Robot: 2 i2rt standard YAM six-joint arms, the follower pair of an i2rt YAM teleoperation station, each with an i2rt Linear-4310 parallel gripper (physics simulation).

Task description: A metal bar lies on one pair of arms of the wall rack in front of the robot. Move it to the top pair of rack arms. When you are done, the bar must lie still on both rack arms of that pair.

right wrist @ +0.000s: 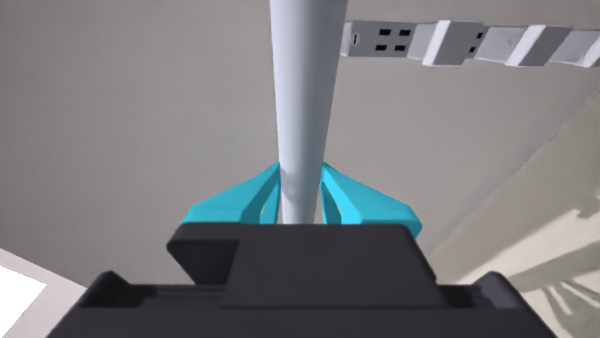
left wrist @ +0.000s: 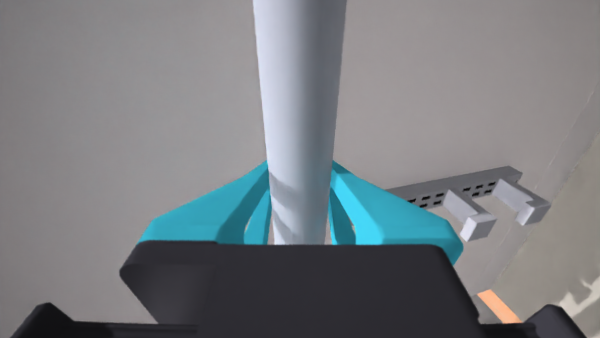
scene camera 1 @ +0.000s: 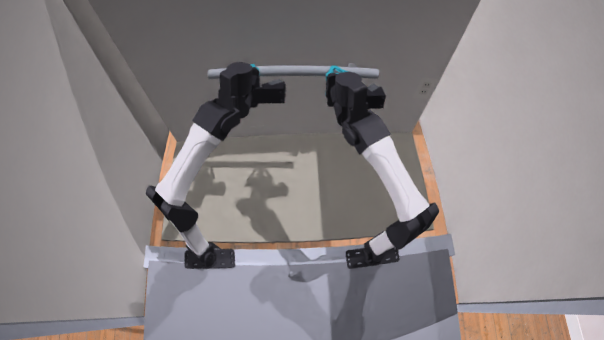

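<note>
The grey metal bar (scene camera 1: 295,70) (left wrist: 301,75) (right wrist: 306,80) is held roughly level by both grippers, off the rack and in front of the back wall. My left gripper (scene camera 1: 254,67) (left wrist: 299,169) is shut on the bar left of its middle. My right gripper (scene camera 1: 334,70) (right wrist: 300,169) is shut on it right of its middle. The wall rack strip (left wrist: 452,181) (right wrist: 366,47) shows at the lower right in the left wrist view and at the upper right in the right wrist view. Rack arms (left wrist: 460,206) (right wrist: 457,44) jut from it. In scene camera 1 the bar and grippers hide most of the rack.
Large grey side panels (scene camera 1: 55,200) (scene camera 1: 520,175) stand at the left and right of the station. A grey-green mat (scene camera 1: 370,195) lies on the floor below the bar. The arms' bases stand on the edge of the grey-blue table (scene camera 1: 225,305) in front.
</note>
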